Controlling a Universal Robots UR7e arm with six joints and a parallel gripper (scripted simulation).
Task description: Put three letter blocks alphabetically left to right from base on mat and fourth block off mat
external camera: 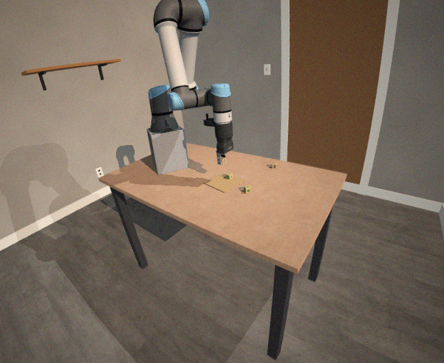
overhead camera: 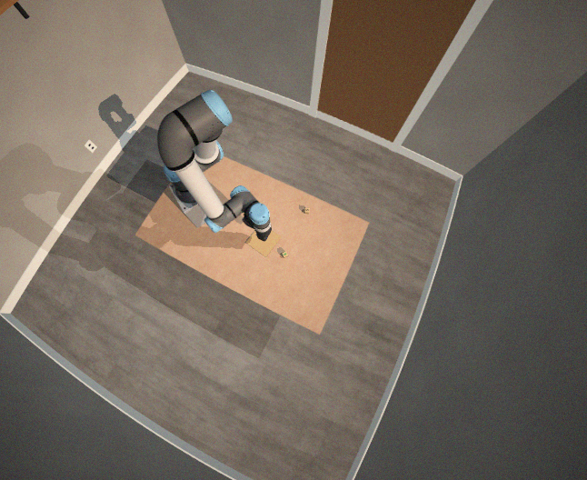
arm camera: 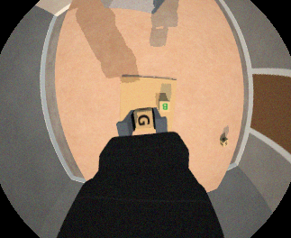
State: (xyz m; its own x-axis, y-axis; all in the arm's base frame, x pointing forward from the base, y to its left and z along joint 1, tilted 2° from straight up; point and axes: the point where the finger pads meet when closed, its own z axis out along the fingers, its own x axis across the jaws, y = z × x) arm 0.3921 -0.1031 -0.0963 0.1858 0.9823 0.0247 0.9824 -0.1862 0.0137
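The tan mat lies 120 mm below my hand.
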